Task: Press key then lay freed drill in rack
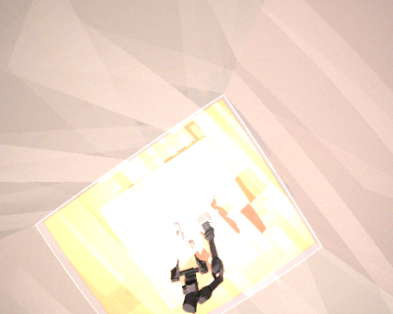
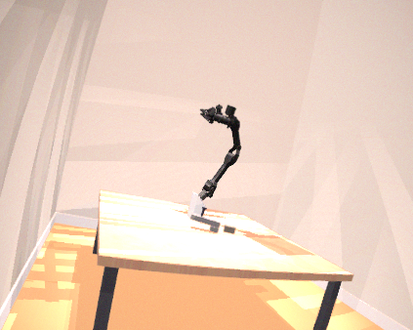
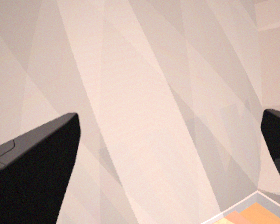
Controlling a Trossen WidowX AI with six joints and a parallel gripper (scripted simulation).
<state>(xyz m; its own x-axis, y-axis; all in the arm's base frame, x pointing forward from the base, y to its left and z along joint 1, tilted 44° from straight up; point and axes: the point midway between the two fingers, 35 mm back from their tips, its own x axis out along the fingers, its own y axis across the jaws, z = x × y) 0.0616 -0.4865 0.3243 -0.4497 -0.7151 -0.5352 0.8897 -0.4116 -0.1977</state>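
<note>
My gripper tip is now 23 cm short of the drill, 14 cm to the right of it and 66 cm above it.
</note>
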